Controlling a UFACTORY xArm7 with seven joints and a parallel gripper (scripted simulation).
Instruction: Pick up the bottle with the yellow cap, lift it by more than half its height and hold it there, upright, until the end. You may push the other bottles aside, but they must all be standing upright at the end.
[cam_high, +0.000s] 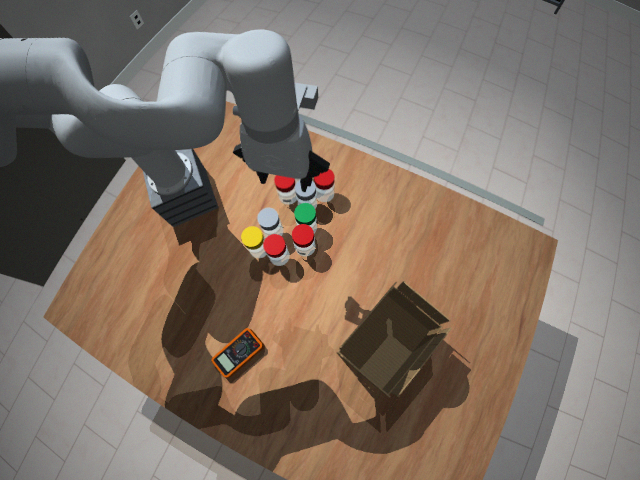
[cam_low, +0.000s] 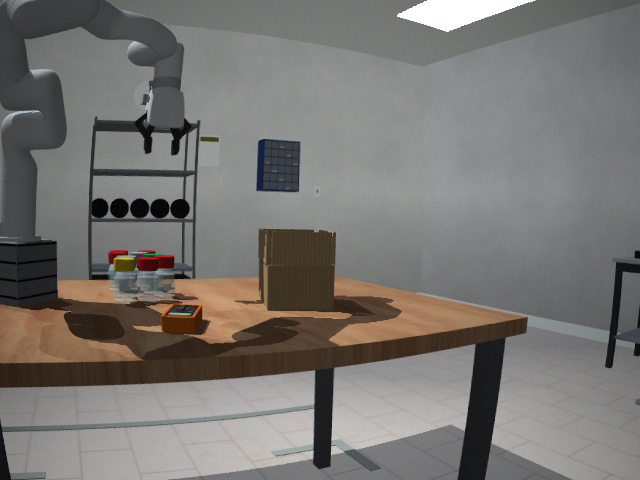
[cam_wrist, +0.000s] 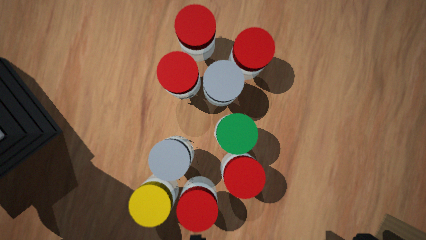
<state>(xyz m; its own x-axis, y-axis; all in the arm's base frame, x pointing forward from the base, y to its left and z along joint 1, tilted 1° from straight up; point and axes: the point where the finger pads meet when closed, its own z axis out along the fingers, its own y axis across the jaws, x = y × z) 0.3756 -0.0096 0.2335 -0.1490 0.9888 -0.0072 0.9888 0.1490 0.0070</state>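
The yellow-capped bottle lies 10 cm behind my hand, 5 cm to the right of it and 33 cm below it. Round my hand: green-capped bottle 5 cm to the left, 33 cm below; then orange multimeter 3 cm behind, 33 cm to the right, 36 cm below.
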